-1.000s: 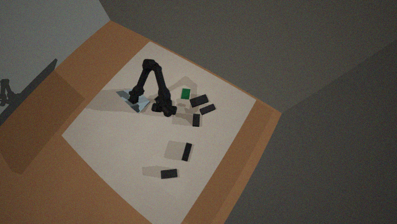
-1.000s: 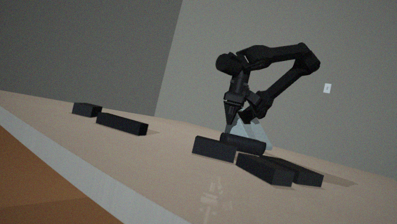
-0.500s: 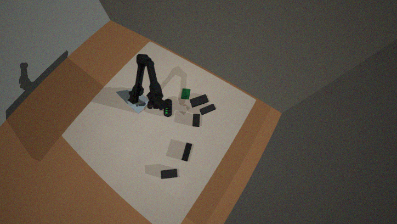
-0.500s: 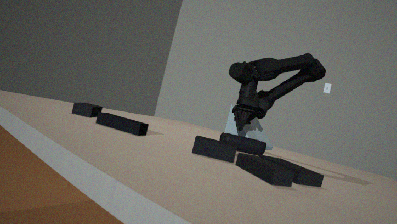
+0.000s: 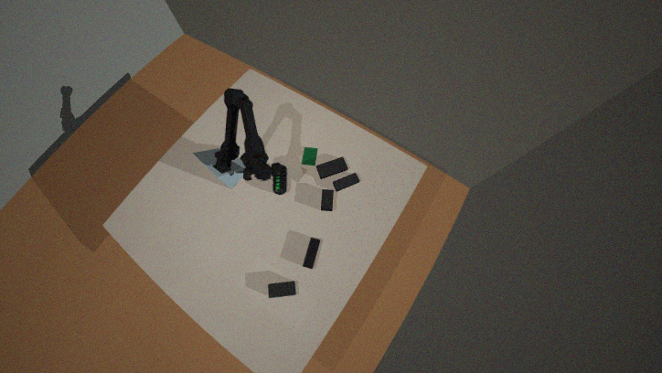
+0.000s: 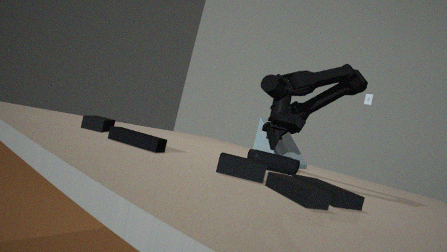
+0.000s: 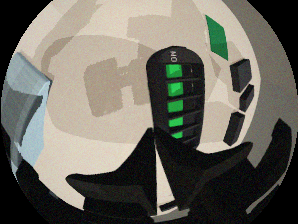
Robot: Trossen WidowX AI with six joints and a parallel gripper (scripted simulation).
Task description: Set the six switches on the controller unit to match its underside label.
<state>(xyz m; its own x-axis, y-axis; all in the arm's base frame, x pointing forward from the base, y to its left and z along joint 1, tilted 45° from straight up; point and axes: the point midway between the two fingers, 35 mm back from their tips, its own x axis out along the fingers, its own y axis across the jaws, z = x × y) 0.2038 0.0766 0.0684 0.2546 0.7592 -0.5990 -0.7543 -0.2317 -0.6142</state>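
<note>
The green card is 70 mm ahead of my gripper tip, 230 mm to the left of it and 60 mm below it. From my gripper tip the other things lie so: module: 300 mm ahead, 80 mm to the left, 40 mm below.
</note>
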